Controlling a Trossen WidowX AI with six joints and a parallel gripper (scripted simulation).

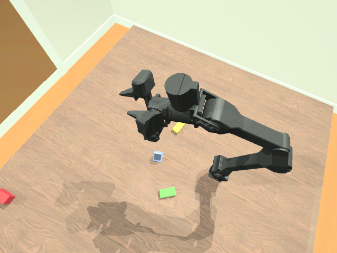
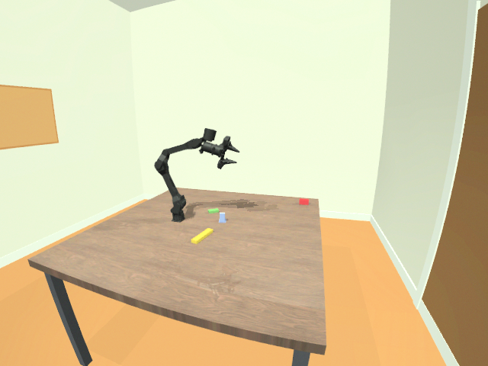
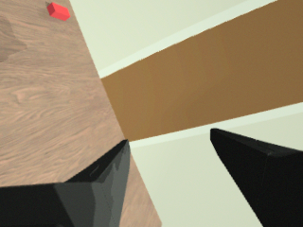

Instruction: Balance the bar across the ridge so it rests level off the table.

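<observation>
The yellow bar is 38 cm below my gripper tip, 23 cm to the right of it and 13 cm behind it. From my gripper tip the other things lie so: flat green block (38 cm below, 22 cm behind, 11 cm to the left); red block (43 cm to the left, 37 cm below, 36 cm ahead).
</observation>
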